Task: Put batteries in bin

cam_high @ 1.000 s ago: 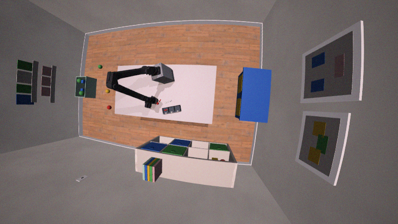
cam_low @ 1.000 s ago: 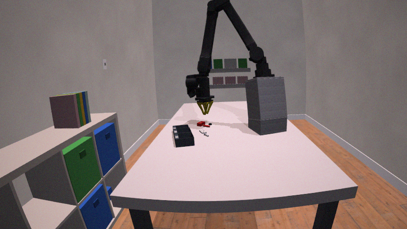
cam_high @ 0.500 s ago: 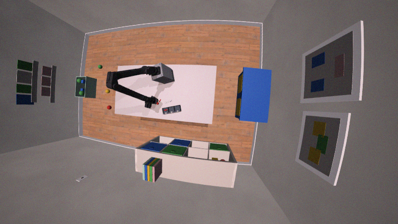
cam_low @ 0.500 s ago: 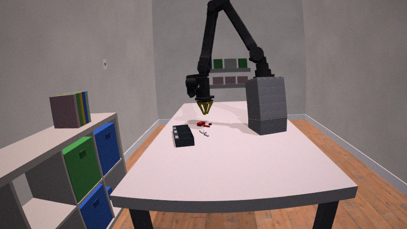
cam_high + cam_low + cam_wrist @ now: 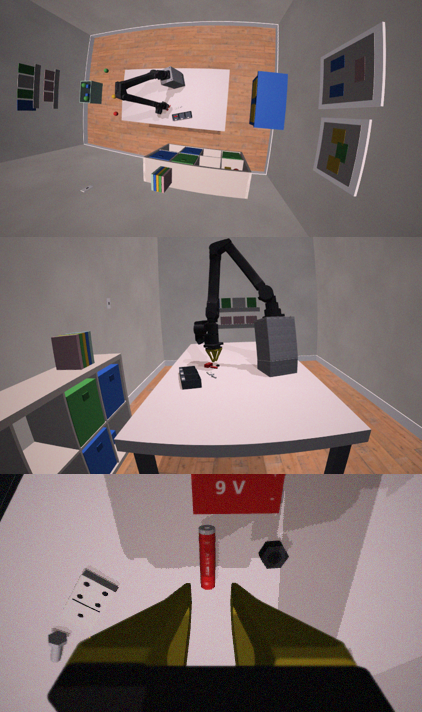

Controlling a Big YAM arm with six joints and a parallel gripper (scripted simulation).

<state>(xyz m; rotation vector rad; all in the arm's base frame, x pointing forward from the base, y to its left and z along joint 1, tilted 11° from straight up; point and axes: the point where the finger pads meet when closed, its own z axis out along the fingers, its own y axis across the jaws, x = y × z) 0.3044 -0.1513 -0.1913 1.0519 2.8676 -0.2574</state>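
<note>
Now: hand 20 mm past the black nut, 40 mm to the left of it and 40 mm above it. The rest, counted from my hand: red nine-volt battery 20 mm ahead, 50 mm to the right, 40 mm below; then grey bolt 30 mm ahead, 150 mm to the left, 40 mm below; then white domino 40 mm ahead, 90 mm to the left, 40 mm below.
</note>
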